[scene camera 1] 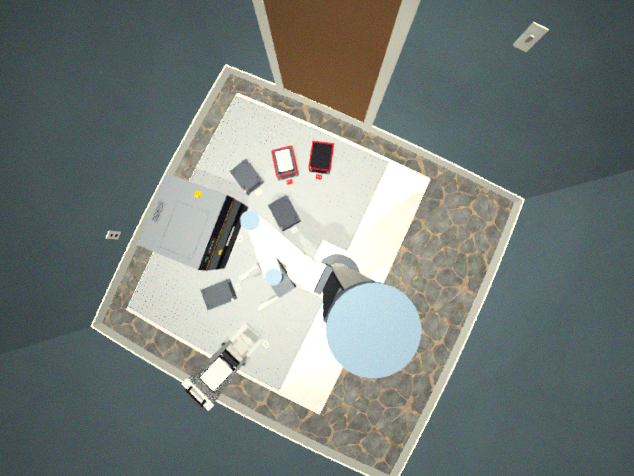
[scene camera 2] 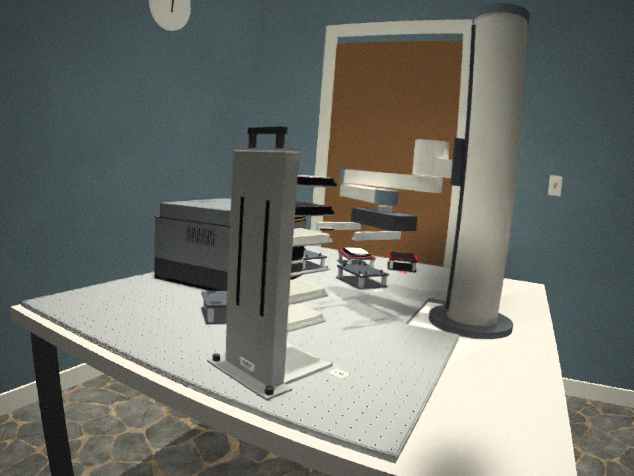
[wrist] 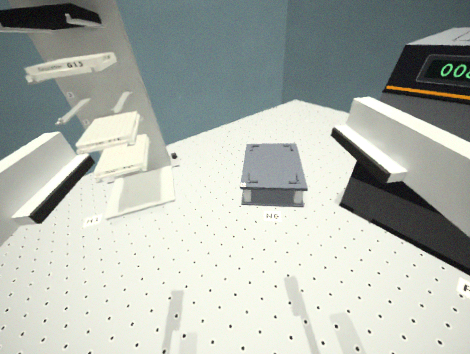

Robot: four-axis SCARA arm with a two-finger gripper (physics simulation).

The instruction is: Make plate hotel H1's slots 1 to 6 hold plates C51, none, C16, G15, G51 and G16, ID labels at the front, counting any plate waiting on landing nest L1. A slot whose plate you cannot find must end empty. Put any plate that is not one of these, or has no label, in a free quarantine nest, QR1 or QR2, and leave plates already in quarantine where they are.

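Observation:
Plate hotel H1 is a grey tower. In the wrist view, its two lowest slots hold white plates with blurred labels. The third slot shows bare brackets. Above are a white plate reading G15 and a black plate. Scene camera 2 shows two black plates at the top. My gripper is open and empty, raised above the board, apart from H1. Red-edged nests hold a white plate and show a black top, likely a plate.
Bare grey nests stand at the near left, far left and middle; which is L1 is unreadable. A large grey device stands at the board's side. The arm's column stands opposite.

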